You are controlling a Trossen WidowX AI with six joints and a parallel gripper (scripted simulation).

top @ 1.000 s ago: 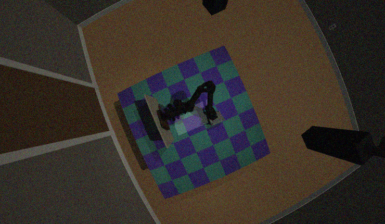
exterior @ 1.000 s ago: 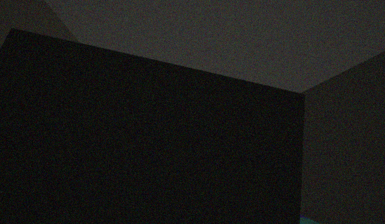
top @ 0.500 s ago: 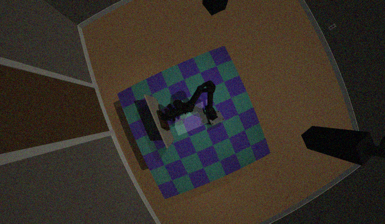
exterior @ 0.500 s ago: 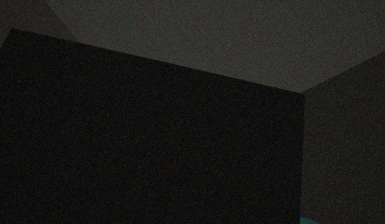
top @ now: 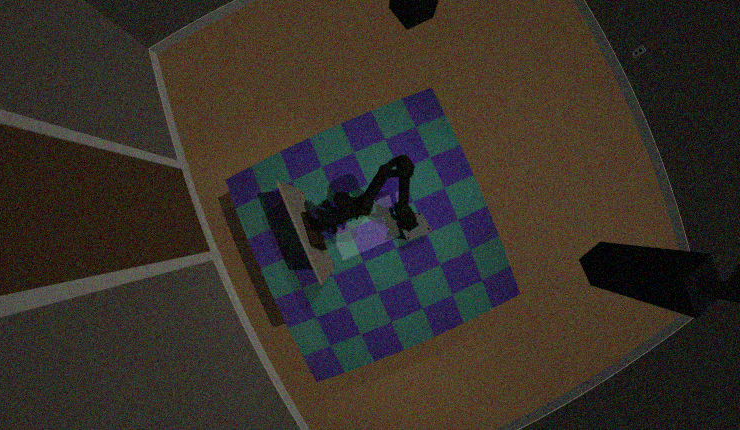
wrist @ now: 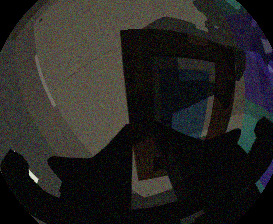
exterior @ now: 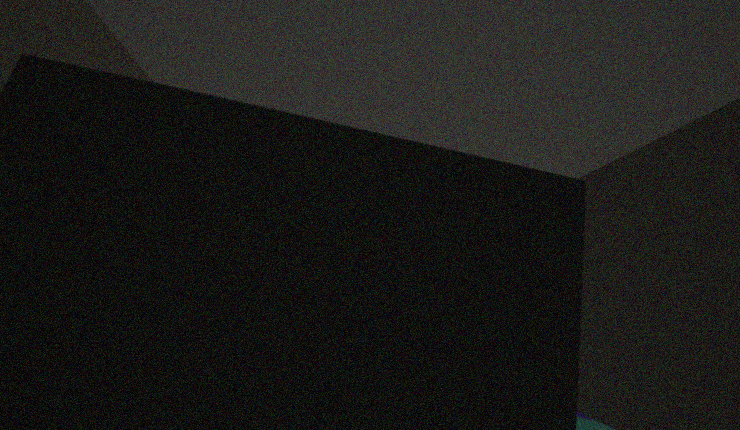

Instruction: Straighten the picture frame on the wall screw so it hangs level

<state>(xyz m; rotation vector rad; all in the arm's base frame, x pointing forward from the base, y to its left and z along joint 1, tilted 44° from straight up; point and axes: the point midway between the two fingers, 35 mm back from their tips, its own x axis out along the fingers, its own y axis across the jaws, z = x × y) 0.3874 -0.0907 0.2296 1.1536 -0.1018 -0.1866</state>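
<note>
Now: gripper tip 10 mm short of the dark picture frame, 10 mm to the right of it and 50 mm above it. The rest, counted from my gripper tip: pale wall panel 20 mm ahead, 70 mm below.
</note>
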